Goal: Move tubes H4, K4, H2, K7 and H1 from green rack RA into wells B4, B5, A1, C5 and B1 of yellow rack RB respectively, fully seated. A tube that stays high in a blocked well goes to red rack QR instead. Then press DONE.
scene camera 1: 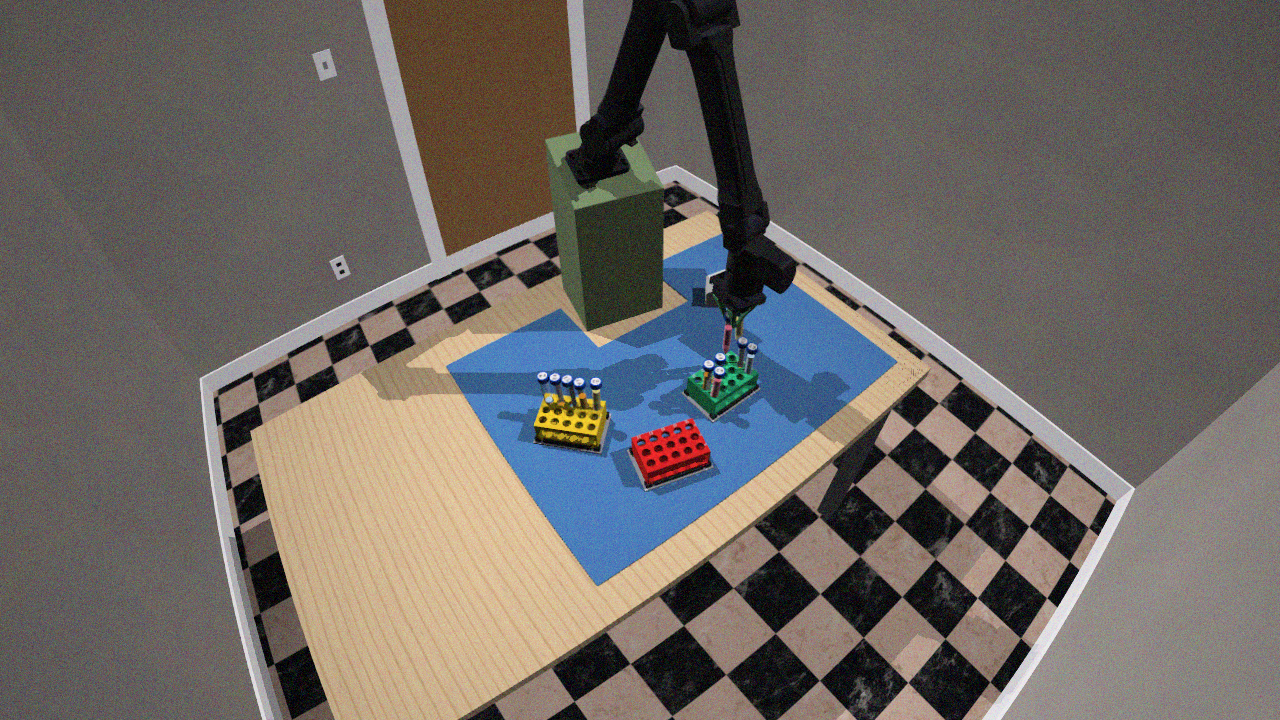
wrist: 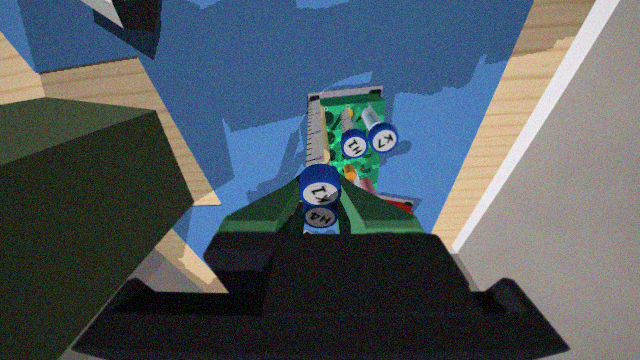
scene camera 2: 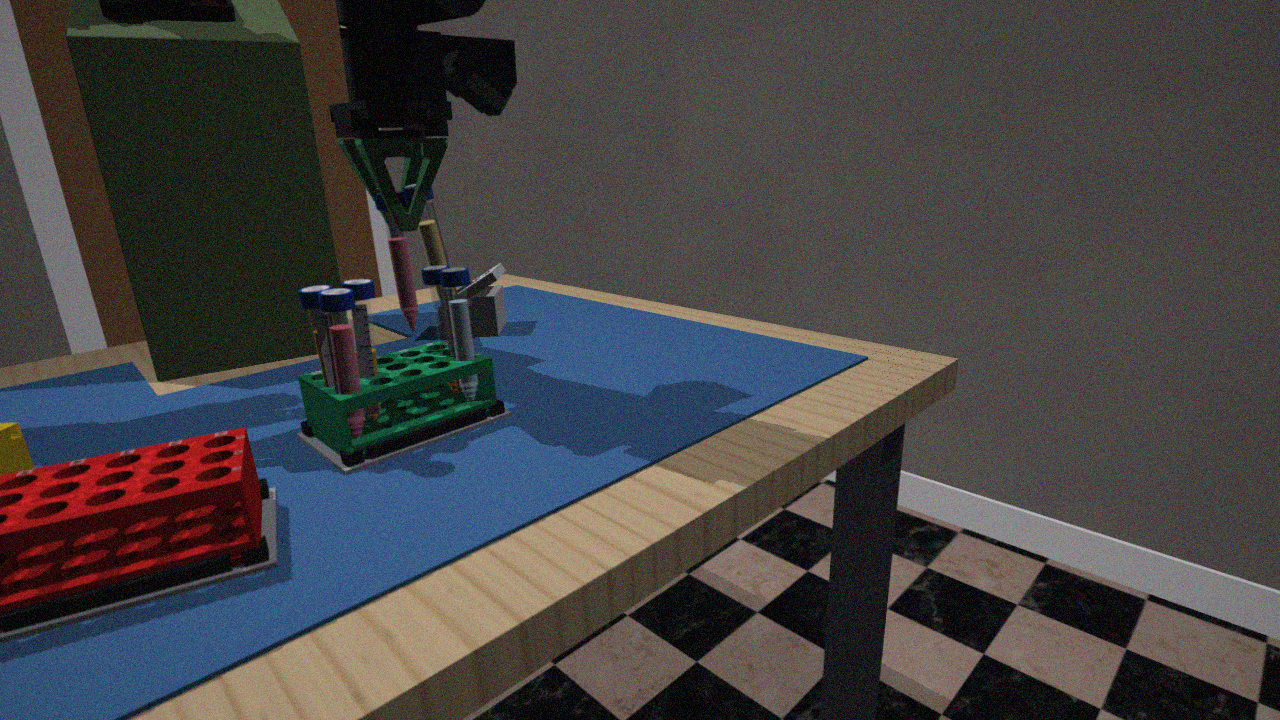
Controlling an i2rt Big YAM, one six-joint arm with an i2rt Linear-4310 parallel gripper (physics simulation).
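Places are measured from the arm's base along level axes (x ahead, y left, z up), in centimetres.
Where they show: gripper, fingertip midpoint: (scene camera 1: 731, 323) (wrist: 320, 179) (scene camera 2: 403, 229); arm's base, link origin: (scene camera 1: 597, 163) (scene camera 2: 168, 8).
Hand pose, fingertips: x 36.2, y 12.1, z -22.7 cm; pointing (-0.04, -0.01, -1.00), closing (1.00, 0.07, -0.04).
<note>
Things, the pixels of their top centre, and the offset from my fingertips. "spot": a spot on its surface instead. Level surfaces: height alone.
- H4, top centre: (wrist: 317, 215) dx +0.0, dy -0.6, dz +3.1 cm
- held pink tube, surface spot: (scene camera 2: 402, 273) (scene camera 1: 728, 339) spot: dx +0.7, dy -0.8, dz -3.5 cm
- yellow tube, top centre: (wrist: 311, 181) (scene camera 2: 425, 182) (scene camera 1: 742, 304) dx -0.5, dy +2.5, dz +3.7 cm
- green rack RA, top centre: (scene camera 2: 396, 366) (wrist: 348, 154) (scene camera 1: 723, 375) dx +3.6, dy -3.1, dz -10.6 cm
- K7, top centre: (scene camera 2: 454, 269) (wrist: 385, 140) (scene camera 1: 752, 346) dx +5.1, dy +2.2, dz -3.1 cm
- Yellow rack RB, top centre: (scene camera 1: 569, 413) dx -2.3, dy -35.6, dz -10.6 cm
- Red rack QR, top centre: (scene camera 2: 114, 477) (scene camera 1: 670, 444) dx +13.6, dy -21.5, dz -10.6 cm
- white device, top centre: (scene camera 2: 470, 268) dx -22.7, dy +13.8, dz -7.8 cm
- blue mat, surface height: dz -15.9 cm
My gripper (scene camera 1: 734, 318) (scene camera 2: 407, 220) (wrist: 320, 179) is shut on tubes K1 (wrist: 320, 187) and H4 (wrist: 320, 217). The held pink tube (scene camera 1: 726, 338) (scene camera 2: 402, 273) and yellow tube (scene camera 1: 739, 330) (scene camera 2: 431, 240) hang slightly tilted behind and above green rack RA (scene camera 1: 723, 400) (scene camera 2: 329, 419) (wrist: 350, 99). Tubes H1 (wrist: 354, 143) and K7 (wrist: 383, 138) stand at RA's one end, several more at its other end; the fingers partly hide those in the wrist view. Yellow rack RB (scene camera 1: 570, 437) (scene camera 2: 13, 447) holds several tubes in its back part. Red rack QR (scene camera 1: 657, 471) (scene camera 2: 179, 490) shows no tubes.
A small grey and white device (scene camera 1: 713, 282) (scene camera 2: 487, 308) stands behind the green rack, near the gripper in scene view 1. The green pedestal (scene camera 1: 617, 259) (scene camera 2: 214, 205) (wrist: 85, 200) bears the arm to the left. The racks stand on a blue mat (scene camera 1: 590, 537) (scene camera 2: 644, 349).
</note>
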